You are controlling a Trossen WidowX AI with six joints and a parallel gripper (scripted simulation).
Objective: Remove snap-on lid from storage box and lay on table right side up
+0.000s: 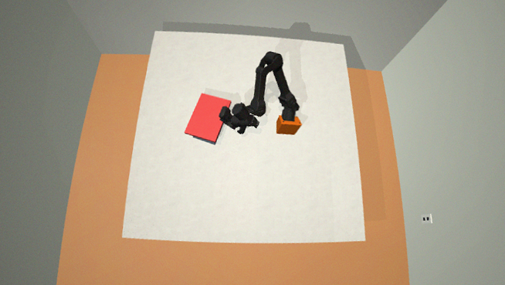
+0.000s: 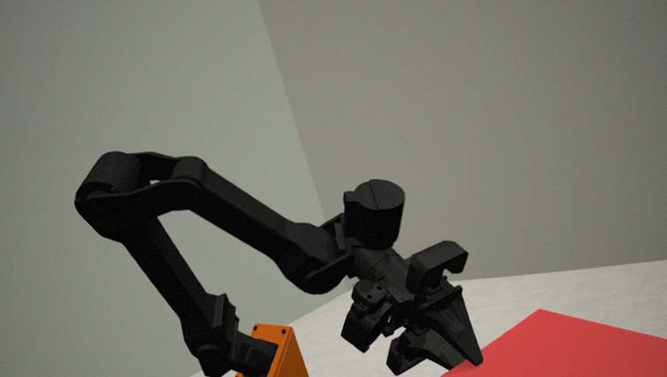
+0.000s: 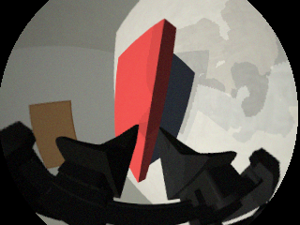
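Right now the red lid is 70 mm ahead of my gripper tip, 20 mm to the right of it and 10 mm below it. Round my gripper tip: storage box: 70 mm below, 70 mm ahead, 10 mm to the right.
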